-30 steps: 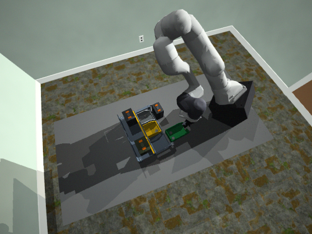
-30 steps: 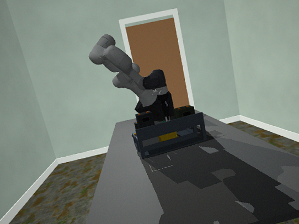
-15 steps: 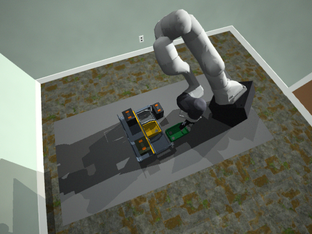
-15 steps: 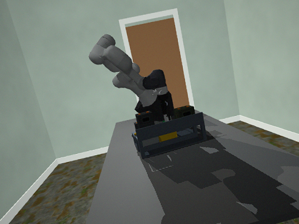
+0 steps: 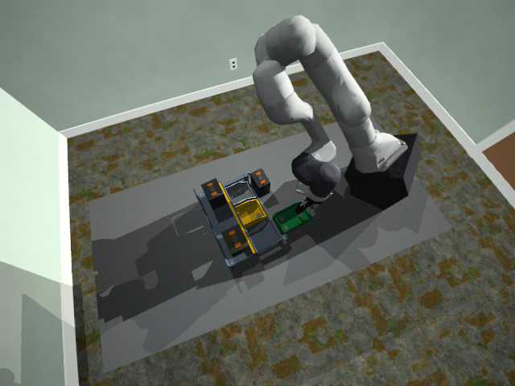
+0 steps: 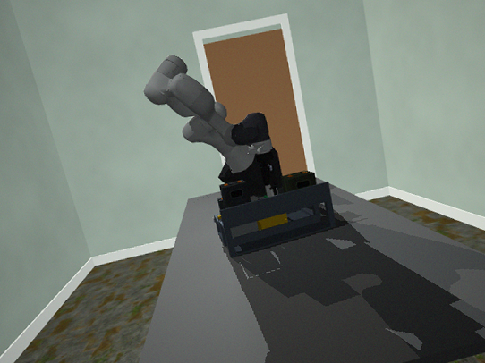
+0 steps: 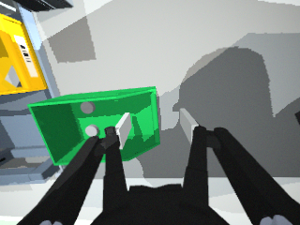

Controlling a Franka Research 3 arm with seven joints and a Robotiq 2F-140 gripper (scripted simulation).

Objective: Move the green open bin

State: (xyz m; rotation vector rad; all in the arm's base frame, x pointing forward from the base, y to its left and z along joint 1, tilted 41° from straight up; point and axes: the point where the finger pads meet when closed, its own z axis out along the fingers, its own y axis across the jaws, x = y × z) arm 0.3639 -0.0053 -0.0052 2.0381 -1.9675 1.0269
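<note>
My hand is 8 cm short of the green open bin, 1 cm to the left of it and 2 cm above it. Also, from my hand: yellow rail: 32 cm ahead, 14 cm to the right, 5 cm above; yellow bin: 27 cm ahead, 14 cm to the right, 1 cm below.
</note>
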